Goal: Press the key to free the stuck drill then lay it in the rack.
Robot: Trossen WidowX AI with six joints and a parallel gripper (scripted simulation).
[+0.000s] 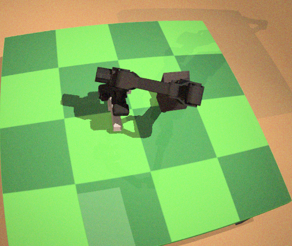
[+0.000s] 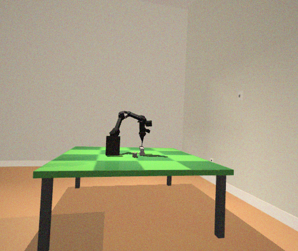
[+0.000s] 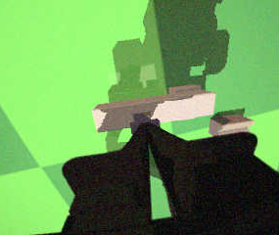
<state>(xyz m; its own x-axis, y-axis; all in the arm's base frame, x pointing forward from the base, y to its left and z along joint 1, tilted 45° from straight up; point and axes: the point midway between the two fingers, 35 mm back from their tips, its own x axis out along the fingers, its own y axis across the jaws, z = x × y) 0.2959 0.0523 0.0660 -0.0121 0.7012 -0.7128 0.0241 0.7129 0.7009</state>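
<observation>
The blue key is 3 cm below my gripper tip. Also, from my gripper tip: rack: 9 cm behind, 19 cm to the right, 11 cm below; steel block: 1 cm behind, 3 cm to the right, 8 cm below; drill: 1 cm behind, 5 cm to the right, 7 cm below.
</observation>
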